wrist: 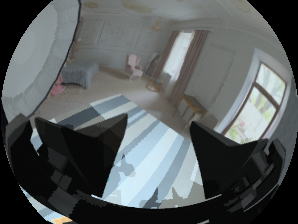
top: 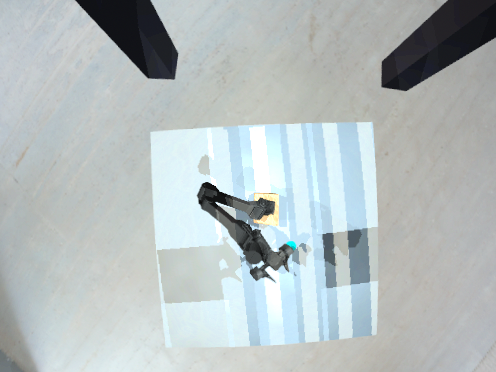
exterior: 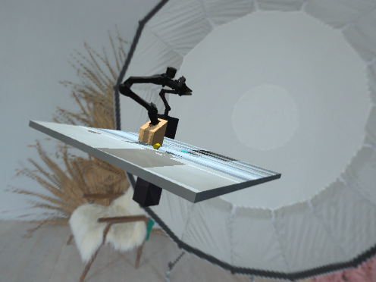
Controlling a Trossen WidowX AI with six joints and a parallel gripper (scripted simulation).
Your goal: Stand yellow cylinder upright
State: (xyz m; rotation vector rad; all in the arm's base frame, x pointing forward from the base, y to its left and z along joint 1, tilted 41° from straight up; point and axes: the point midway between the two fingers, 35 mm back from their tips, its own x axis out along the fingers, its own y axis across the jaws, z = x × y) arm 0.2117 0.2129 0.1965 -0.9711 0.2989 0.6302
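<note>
The yellow tall cylinder is 50 mm behind my gripper tip, 160 mm to the right of it and 410 mm below it. Also, from my gripper tip: cyan circle: 30 mm behind, 100 mm to the left, 430 mm below.
</note>
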